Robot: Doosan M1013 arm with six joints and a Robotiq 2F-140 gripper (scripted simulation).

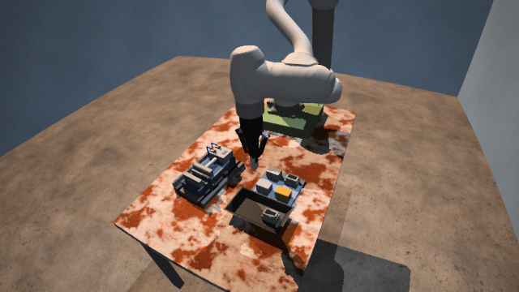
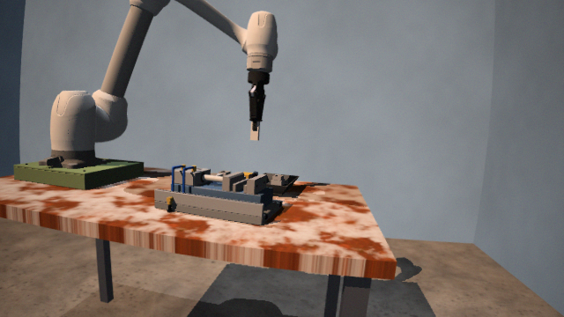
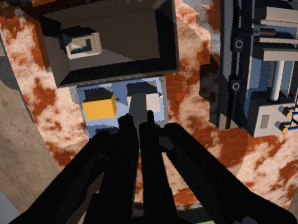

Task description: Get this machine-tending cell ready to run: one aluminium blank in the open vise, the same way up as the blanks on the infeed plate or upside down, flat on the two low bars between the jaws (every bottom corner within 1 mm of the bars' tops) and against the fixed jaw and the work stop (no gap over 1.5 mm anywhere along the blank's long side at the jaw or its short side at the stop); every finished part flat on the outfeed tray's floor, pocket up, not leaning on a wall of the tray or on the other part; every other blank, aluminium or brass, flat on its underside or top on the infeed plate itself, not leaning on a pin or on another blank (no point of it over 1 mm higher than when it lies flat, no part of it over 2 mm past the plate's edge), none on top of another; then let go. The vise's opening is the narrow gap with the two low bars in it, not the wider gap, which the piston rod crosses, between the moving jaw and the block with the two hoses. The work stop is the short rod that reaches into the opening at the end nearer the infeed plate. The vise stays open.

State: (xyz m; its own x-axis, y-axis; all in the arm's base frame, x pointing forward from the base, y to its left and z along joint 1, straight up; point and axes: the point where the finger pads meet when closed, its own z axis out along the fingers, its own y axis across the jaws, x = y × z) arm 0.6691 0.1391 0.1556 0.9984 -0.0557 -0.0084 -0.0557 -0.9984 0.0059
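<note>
Now: the infeed plate 100 mm behind my hand, 50 mm to the left of it and 210 mm below it. From my hand the other things lie so: brass blank (50 mm behind, 100 mm to the left, 190 mm below); then aluminium blank (60 mm behind, 10 mm to the left, 190 mm below); then piston rod (40 mm behind, 250 mm to the right, 130 mm below).
</note>
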